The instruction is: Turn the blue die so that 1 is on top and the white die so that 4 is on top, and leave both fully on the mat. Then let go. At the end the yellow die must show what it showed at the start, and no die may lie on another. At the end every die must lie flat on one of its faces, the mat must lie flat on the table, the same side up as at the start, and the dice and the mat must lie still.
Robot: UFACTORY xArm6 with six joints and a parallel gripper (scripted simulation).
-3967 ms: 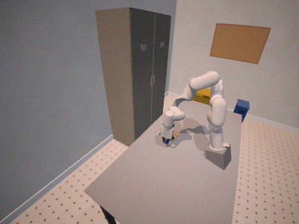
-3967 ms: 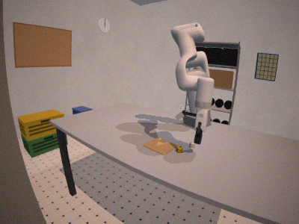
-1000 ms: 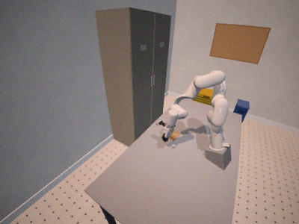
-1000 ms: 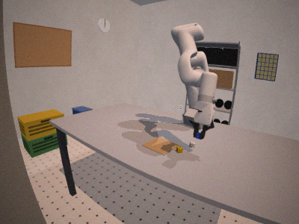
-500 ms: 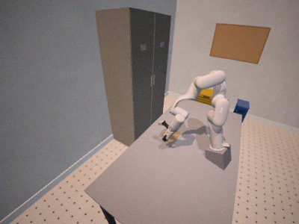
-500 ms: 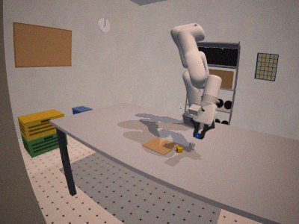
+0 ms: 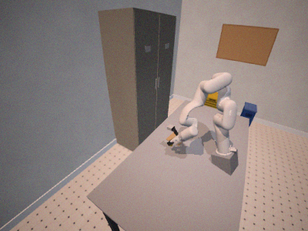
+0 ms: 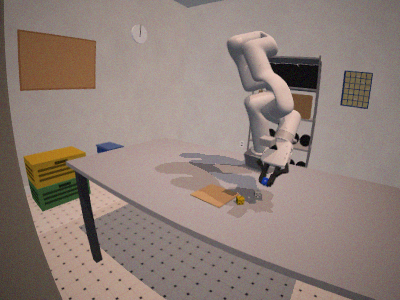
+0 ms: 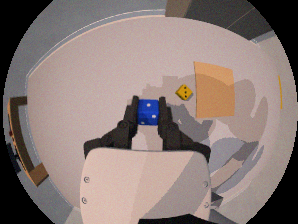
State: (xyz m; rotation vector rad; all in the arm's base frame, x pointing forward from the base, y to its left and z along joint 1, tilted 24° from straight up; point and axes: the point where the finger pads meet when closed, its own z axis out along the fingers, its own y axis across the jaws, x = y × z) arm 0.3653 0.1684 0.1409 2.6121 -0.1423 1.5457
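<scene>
Now: hand 1 cm above the blue die. From my hand the other things lie so: yellow die (3 cm ahead, 8 cm to the right, 10 cm below); then tan mat (3 cm ahead, 19 cm to the right, 11 cm below); then white die (6 cm behind, 5 cm to the right, 10 cm below).
</scene>
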